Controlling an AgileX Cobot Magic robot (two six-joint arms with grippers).
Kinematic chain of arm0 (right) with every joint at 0, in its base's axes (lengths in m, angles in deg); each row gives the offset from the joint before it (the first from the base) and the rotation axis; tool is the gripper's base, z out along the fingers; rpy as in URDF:
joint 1: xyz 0 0 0.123 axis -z
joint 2: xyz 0 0 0 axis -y
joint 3: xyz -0.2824 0 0.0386 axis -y
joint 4: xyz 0.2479 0 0.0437 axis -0.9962 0 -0.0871
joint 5: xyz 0 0 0 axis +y
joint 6: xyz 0.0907 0 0.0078 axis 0.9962 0 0.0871
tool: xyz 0 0 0 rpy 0 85 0
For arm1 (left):
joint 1: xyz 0 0 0.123 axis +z
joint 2: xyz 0 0 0 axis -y
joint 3: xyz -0.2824 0 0.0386 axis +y
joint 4: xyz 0.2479 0 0.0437 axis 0.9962 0 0.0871
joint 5: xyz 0 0 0 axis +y
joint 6: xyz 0.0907 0 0.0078 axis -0.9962 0 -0.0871
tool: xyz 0 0 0 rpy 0 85 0
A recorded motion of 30 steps. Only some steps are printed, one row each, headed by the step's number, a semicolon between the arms.
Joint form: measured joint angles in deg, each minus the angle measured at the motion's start. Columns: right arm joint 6, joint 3, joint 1, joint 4, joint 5, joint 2; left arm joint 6, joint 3, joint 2, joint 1, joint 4, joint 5.
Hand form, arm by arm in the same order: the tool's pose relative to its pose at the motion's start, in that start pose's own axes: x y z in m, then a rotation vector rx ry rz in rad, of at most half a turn. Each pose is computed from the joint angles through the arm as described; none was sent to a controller.
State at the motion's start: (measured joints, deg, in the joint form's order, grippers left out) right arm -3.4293 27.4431 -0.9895 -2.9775 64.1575 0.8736; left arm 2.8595 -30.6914 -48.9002 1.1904 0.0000 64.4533
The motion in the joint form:
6: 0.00 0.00 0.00 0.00 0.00 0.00; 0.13 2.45 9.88 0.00 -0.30 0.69
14: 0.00 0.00 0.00 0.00 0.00 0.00; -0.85 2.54 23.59 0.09 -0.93 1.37
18: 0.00 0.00 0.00 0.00 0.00 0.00; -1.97 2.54 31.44 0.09 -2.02 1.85
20: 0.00 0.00 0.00 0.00 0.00 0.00; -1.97 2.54 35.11 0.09 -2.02 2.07
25: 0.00 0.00 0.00 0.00 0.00 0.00; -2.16 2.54 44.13 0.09 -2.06 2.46
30: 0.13 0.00 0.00 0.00 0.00 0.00; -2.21 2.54 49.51 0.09 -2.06 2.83
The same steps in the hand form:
6: 0.0000 0.0000 0.0000 0.0000 0.0000 0.0000; 0.0240 0.0008 -0.0104 0.0109 -0.1172 -0.0042
14: 0.0000 0.0000 0.0000 0.0000 0.0000 0.0000; 0.0513 0.0013 -0.0328 0.0298 -0.3425 0.0092
18: 0.0000 0.0000 0.0000 0.0000 0.0000 0.0000; 0.0691 0.0006 -0.0426 0.0498 -0.4707 0.0260
20: 0.0000 0.0000 0.0000 0.0000 0.0000 0.0000; 0.0778 0.0010 -0.0462 0.0520 -0.5309 0.0270
25: 0.0000 0.0000 0.0000 0.0000 0.0000 0.0000; 0.0998 0.0020 -0.0530 0.0569 -0.6815 0.0326
30: 0.0000 0.0000 0.0000 0.0000 0.0000 0.0023; 0.1135 0.0026 -0.0551 0.0595 -0.7689 0.0349

